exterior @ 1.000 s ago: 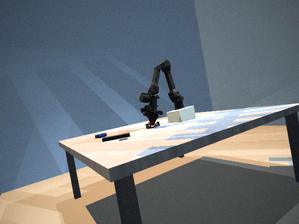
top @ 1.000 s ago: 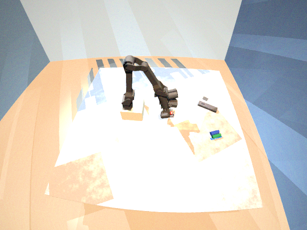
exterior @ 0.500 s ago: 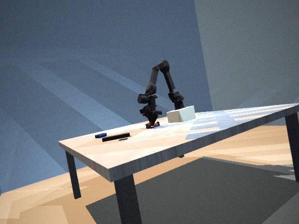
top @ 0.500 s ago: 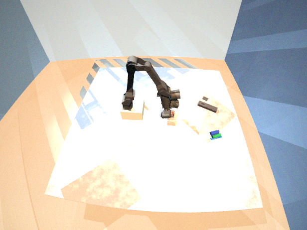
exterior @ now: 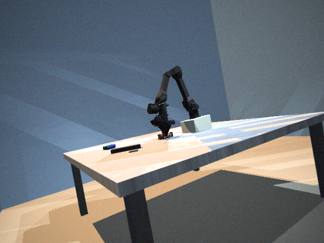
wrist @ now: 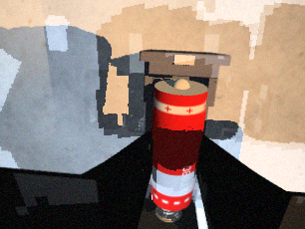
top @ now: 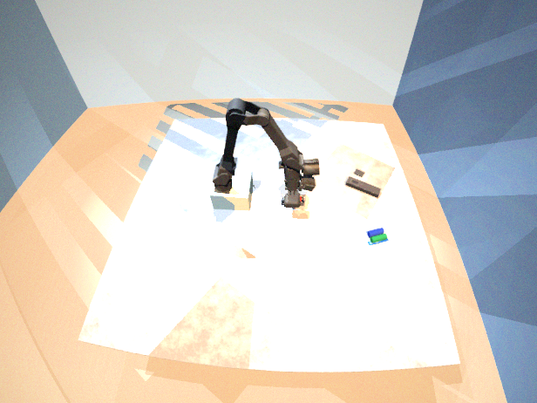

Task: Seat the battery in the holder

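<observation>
The white battery lies 1 cm above my gripper tip. Round my gripper tip: dark bar 32 cm ahead, 11 cm to the left.
</observation>
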